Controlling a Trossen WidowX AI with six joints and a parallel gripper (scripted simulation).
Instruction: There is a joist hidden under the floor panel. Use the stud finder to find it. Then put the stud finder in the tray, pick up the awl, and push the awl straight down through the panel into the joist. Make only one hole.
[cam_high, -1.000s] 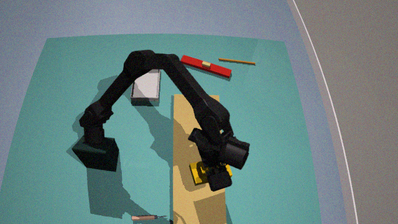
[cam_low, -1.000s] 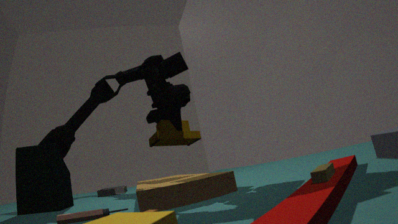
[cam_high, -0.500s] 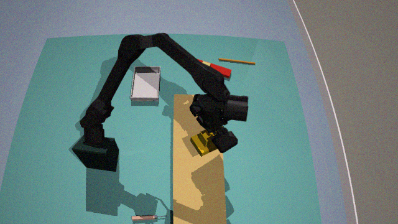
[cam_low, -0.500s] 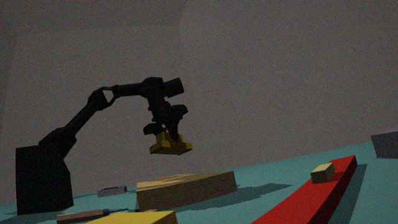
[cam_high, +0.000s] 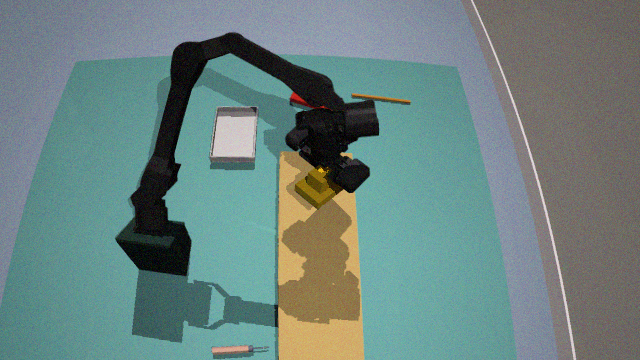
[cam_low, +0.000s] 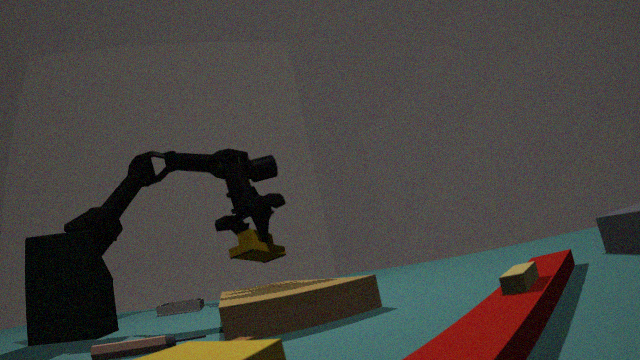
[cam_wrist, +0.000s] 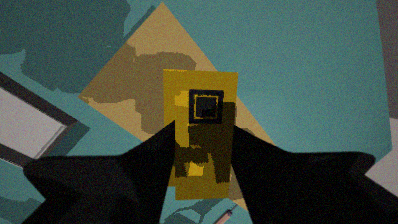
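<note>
Now: the tray 25 cm behind my gripper tip, 17 cm to the left of it and 12 cm below it. Round my gripper tip: thin orange pencil 36 cm to the left, 13 cm below, 13 cm ahead; then stud finder 2 cm above, 1 cm to the left; then square indicator 3 cm above, 2 cm to the left, 1 cm ahead.
</note>
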